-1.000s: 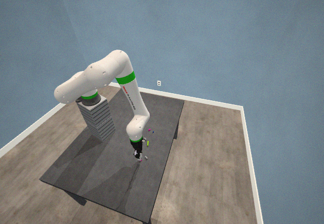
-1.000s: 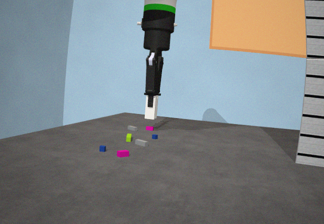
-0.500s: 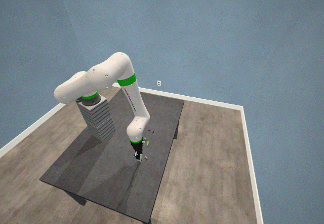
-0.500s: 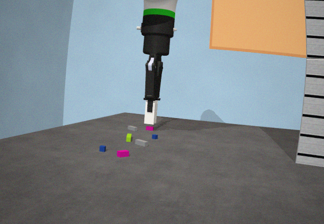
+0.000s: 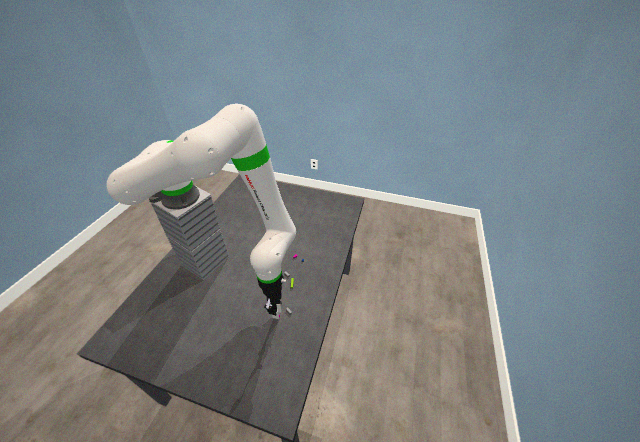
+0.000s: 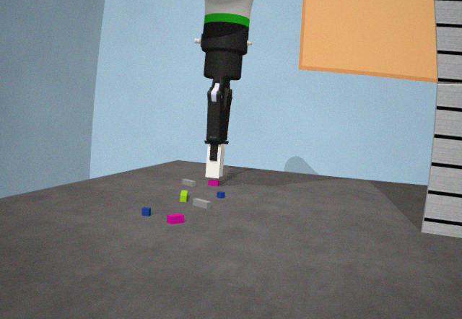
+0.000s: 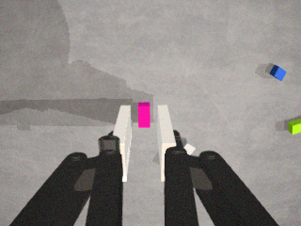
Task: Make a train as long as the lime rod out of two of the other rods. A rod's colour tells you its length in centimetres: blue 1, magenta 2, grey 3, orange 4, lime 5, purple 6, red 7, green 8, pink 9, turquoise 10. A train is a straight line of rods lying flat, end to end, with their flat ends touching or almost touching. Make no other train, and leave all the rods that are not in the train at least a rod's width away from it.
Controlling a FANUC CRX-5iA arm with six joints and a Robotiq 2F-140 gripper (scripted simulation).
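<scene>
My gripper is now 170 mm to the right of the lime rod, 50 mm above it and 30 mm short of it.
</scene>
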